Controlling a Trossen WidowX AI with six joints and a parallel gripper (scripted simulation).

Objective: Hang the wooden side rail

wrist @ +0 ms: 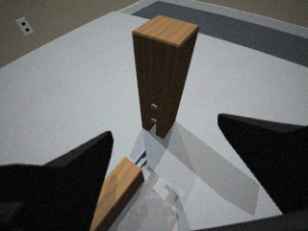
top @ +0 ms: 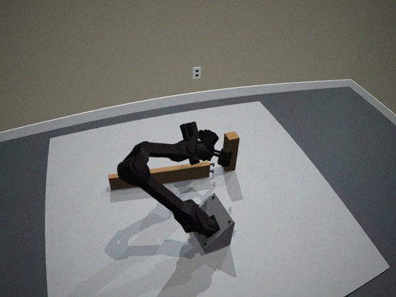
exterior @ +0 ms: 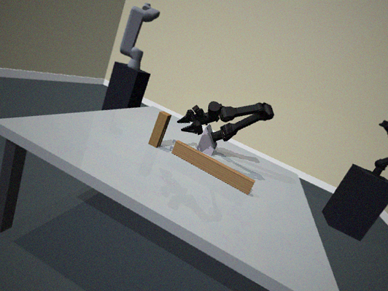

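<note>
Right now the wooden headboard post is 40 mm ahead of my gripper tip, 70 mm to the right of it and 50 mm below it.
</note>
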